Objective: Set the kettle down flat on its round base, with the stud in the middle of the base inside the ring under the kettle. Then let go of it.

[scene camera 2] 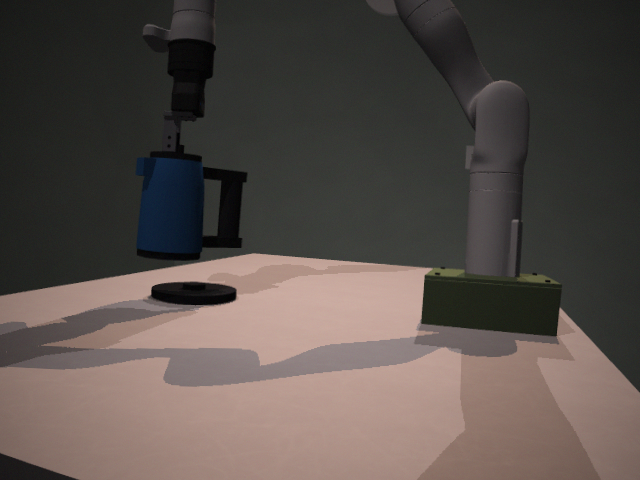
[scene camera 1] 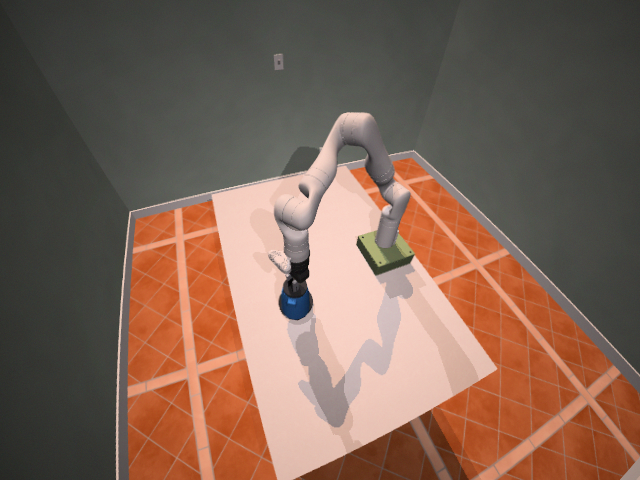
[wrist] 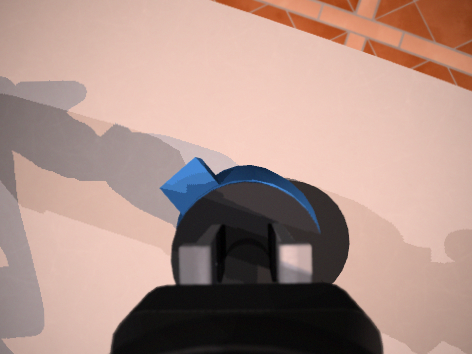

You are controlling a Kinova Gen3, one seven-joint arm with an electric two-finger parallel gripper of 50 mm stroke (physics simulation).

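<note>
The blue kettle (scene camera 1: 295, 306) (scene camera 2: 171, 206) (wrist: 189, 186) hangs about upright in the air, its black handle (scene camera 2: 231, 206) to the right in scene camera 2. My gripper (scene camera 1: 294, 285) (scene camera 2: 174, 148) (wrist: 247, 244) is shut on the knob of its lid. The round black base (scene camera 2: 170, 295) (wrist: 334, 235) lies flat on the table, with a gap under the kettle. Its stud (scene camera 2: 194, 285) sits right of the kettle's bottom in scene camera 2. In the wrist view the base sticks out right of the kettle, its stud hidden. The ring under the kettle is hidden.
The pale table (scene camera 1: 392, 408) (scene camera 2: 310, 428) (wrist: 125, 65) carries the arm's green mounting block (scene camera 1: 379, 258) (scene camera 2: 491, 304), right of the kettle in both scene views. The arm's shadows fall across the table. A table edge crosses the upper right of the wrist view.
</note>
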